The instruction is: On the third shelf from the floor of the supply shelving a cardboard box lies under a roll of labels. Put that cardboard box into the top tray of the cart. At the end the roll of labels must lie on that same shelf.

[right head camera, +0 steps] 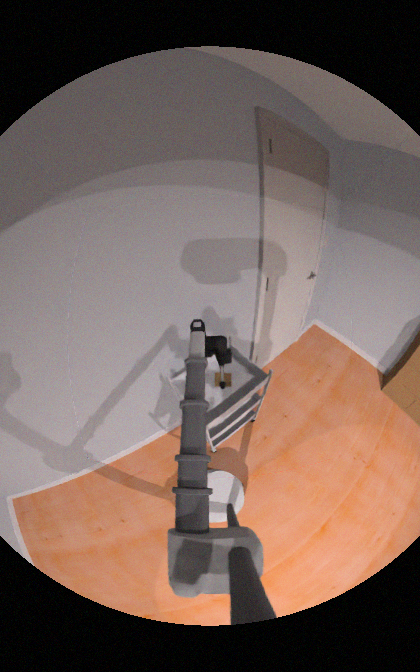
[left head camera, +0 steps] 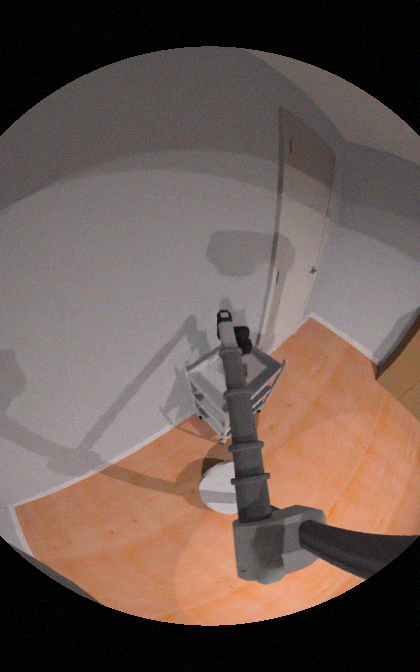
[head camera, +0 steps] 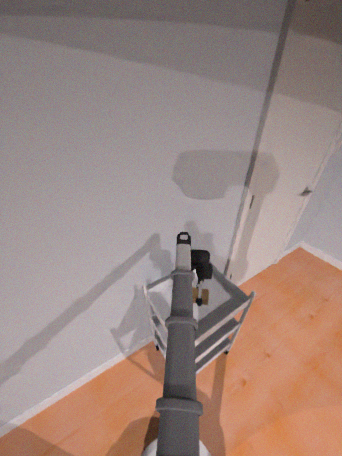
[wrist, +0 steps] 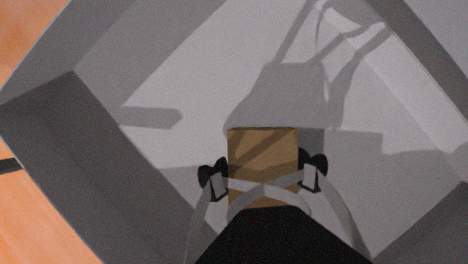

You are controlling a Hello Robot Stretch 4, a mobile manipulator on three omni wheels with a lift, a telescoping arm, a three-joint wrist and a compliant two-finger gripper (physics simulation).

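Frame: origin at the robot's base, x ahead, y left, z up, level; centimetres.
Where they show: gripper, fingertip midpoint: (head camera: 198,297) (wrist: 261,166).
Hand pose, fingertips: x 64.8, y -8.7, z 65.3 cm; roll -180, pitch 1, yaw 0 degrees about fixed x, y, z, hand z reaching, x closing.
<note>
After its pixels a point has its place.
My gripper (wrist: 261,166) @[x 64.8, y -8.7, z 65.3 cm] is shut on the cardboard box (wrist: 263,145) @[x 65.2, y -6.1, z 69.1 cm] (right head camera: 218,378) (head camera: 204,295) @[x 63.6, y -11.6, z 69.1 cm], a brown box with one fingertip at each side. In the left head view a small part of the box (left head camera: 245,370) shows beside the arm. The gripper and box are inside the outline of the top tray (wrist: 75,150) @[x 42.4, y -5.3, z 63.5 cm] (head camera: 232,287) @[x 71.1, y -27.9, z 66.6 cm] (right head camera: 250,364) of the grey cart, pointing down at its light floor. Whether the box touches the tray floor cannot be told. The supply shelving and the roll of labels do not show.
The telescoping arm (head camera: 181,350) @[x 25.1, y -0.2, z 107.4 cm] (left head camera: 245,425) (right head camera: 194,425) reaches over the cart. A wall stands behind the cart, with a door (head camera: 272,200) @[x 125.3, y -61.6, z 93.1 cm] (left head camera: 302,225) (right head camera: 292,225) at the right. A white round object (left head camera: 218,485) (right head camera: 225,492) is on the floor before the cart.
</note>
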